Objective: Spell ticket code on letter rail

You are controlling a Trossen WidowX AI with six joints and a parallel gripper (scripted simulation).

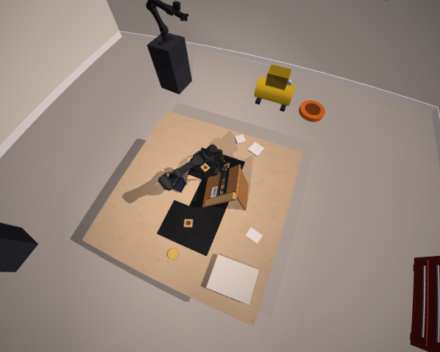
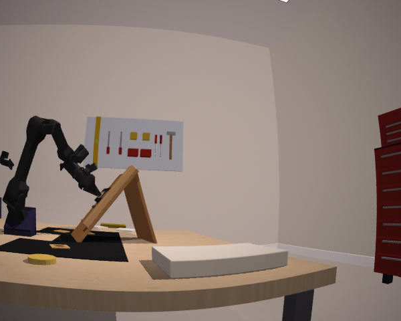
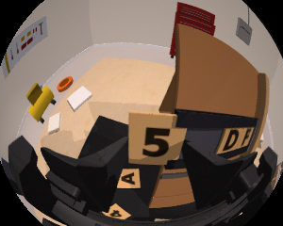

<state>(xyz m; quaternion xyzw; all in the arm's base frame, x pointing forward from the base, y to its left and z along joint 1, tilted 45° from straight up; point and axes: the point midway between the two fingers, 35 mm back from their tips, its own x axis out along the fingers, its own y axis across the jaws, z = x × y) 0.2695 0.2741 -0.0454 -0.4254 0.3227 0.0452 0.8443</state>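
Right now my gripper tip is 17 cm to the left of the white ticket and 8 cm above it. Round my gripper tip: black mat (11 cm behind, 21 cm to the right, 18 cm below); white slab (38 cm ahead, 60 cm to the right, 16 cm below).
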